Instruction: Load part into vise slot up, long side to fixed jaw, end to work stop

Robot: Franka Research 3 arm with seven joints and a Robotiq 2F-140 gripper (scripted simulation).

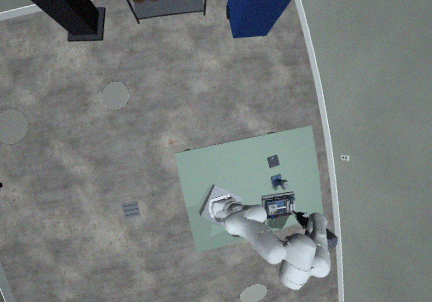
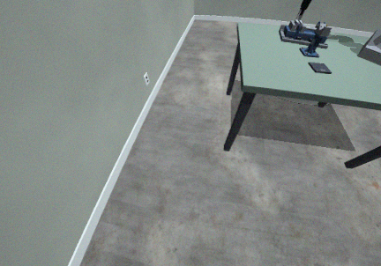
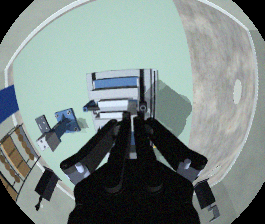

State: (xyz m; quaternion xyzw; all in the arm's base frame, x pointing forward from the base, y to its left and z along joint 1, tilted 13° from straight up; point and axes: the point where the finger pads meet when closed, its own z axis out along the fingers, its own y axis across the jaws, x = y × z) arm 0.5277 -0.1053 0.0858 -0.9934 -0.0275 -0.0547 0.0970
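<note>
Right now the part is 40 mm to the left of my hand and 40 mm below it. From my hand the other things lie so: vise: 100 mm below, 70 mm behind, 30 mm to the left.
</note>
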